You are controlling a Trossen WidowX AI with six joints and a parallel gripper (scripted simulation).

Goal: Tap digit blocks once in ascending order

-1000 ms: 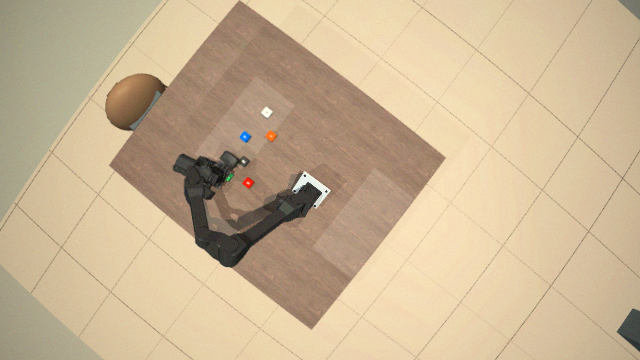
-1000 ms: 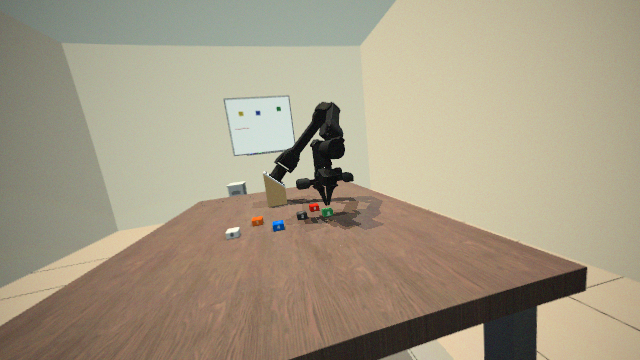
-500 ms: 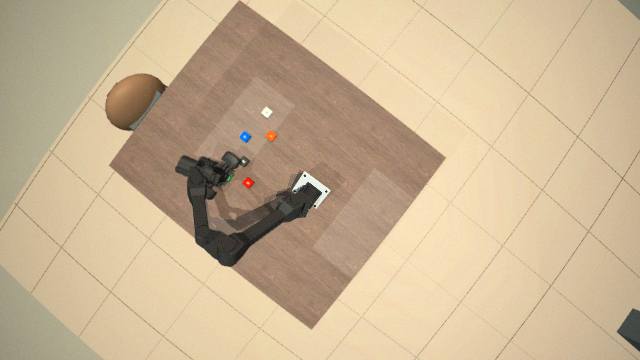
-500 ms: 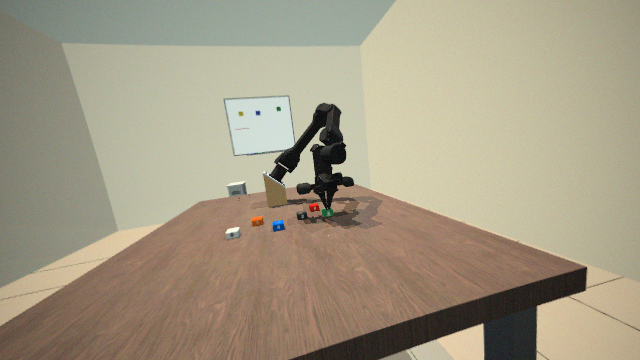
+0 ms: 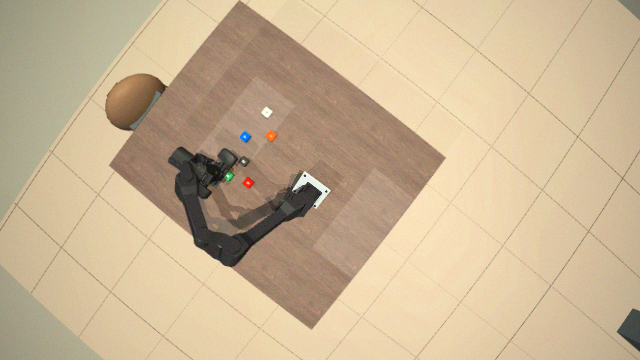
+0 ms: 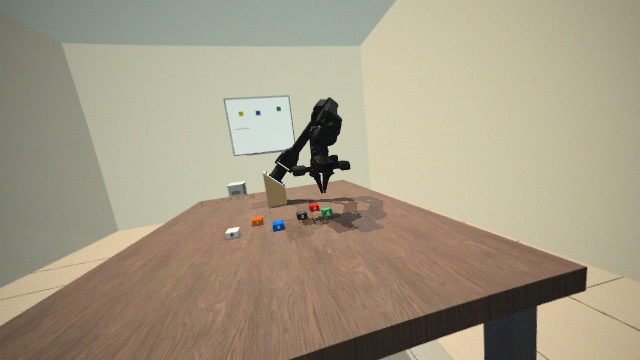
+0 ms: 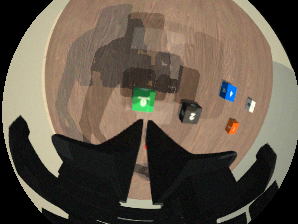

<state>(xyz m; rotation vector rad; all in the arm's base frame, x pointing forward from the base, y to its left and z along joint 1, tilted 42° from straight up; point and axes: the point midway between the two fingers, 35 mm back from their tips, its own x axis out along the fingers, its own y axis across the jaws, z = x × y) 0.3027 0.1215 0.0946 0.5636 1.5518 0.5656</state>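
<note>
Now: gripper tip 80 mm past the red block, 20 mm to the left of it and 70 mm above it. The rest, counted from my gripper tip: green block (70 mm below); then blue block (50 mm ahead, 160 mm to the right, 70 mm below); then black block (10 mm behind, 80 mm to the right, 70 mm below).
</note>
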